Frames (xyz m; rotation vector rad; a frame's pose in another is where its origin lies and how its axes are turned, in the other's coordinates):
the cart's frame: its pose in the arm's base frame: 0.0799 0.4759 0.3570 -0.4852 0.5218 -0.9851
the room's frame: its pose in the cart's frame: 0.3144 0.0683 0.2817 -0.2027 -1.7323 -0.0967
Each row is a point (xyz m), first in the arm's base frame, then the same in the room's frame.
Working: the arm's base frame: its pose in the room's frame: -0.6984 -0.0667 -0.0351 1.3089 0.9792 0.3083

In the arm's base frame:
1: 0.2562 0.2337 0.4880
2: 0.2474 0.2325 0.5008
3: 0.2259 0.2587 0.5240
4: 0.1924 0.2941 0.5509
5: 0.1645 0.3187 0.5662
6: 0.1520 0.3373 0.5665
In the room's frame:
1: -0.1099 -0.1472 0.0396
2: -0.1059 -0.1621 0.0416
3: -0.0927 -0.1849 0.0731
4: -0.0808 -0.2157 0.1179
5: -0.0778 -0.2381 0.1512
6: -0.0789 -0.2416 0.1733

